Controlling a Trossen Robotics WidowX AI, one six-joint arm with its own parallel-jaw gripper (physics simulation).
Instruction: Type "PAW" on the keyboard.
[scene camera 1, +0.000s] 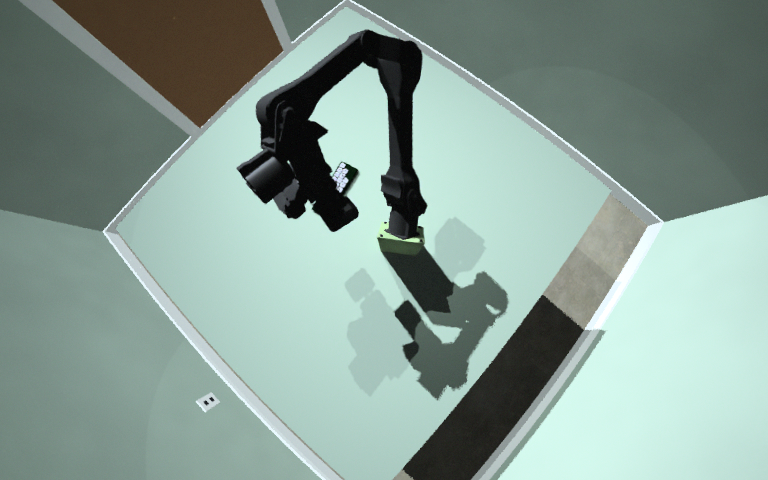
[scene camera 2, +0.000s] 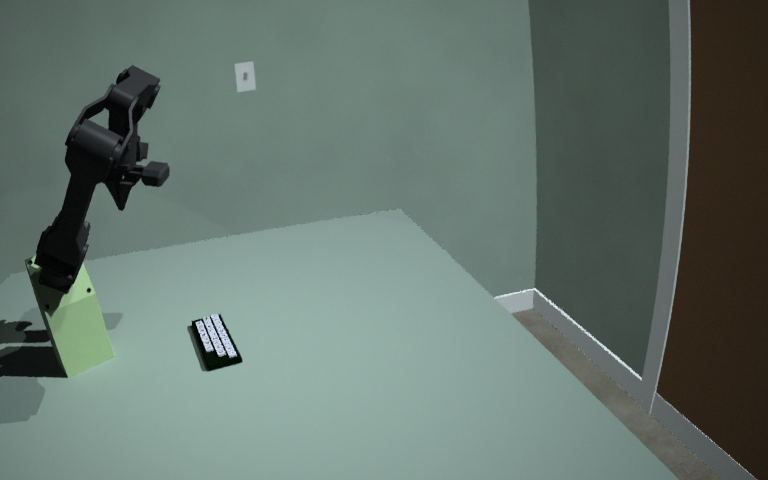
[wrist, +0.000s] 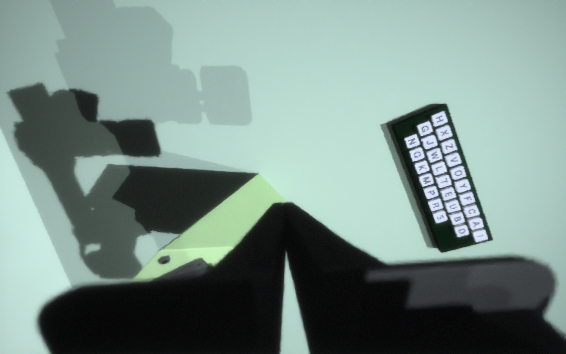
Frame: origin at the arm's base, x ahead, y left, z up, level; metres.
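Seen in the pictures: gripper, fingertip midpoint: (scene camera 2: 121, 209) (wrist: 282, 212); arm's base, link origin: (scene camera 1: 402, 232) (scene camera 2: 57, 272).
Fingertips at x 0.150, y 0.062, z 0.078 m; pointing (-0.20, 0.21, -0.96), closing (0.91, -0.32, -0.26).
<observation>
Offsets run from my fingertips to a thing's top centre. Level surfaces: height alone.
A small dark green keyboard {dy -0.106, dx +0.132, dz -0.255 m} (scene camera 1: 352, 176) (scene camera 2: 216, 362) (wrist: 446, 242) with white letter keys lies on the table. In the wrist view it is at the right, tilted, its letters turned sideways. The P key {dy -0.112, dx +0.114, dz -0.255 m} (wrist: 430, 192) is in its left row, the W key {dy -0.065, dx +0.129, dz -0.255 m} (wrist: 433, 155) in its middle row and the A key {dy -0.170, dx +0.154, dz -0.255 m} (wrist: 476, 223) near the lower end of its right row. My gripper (scene camera 2: 121, 207) (wrist: 282, 212) is shut and empty. It points down, high above the table, with the keyboard off to the right of the tips in the wrist view. In scene view 1 the arm hides part of the keyboard.
The arm stands on a light green base block (scene camera 1: 400, 245) (scene camera 2: 84, 333) (wrist: 232, 225) beside the keyboard. The arm's shadows (wrist: 167, 200) fall on the table on the base's far side from the keyboard. Walls surround the pale green table {dz -0.272 m} (scene camera 1: 271, 311) (scene camera 2: 368, 396).
</observation>
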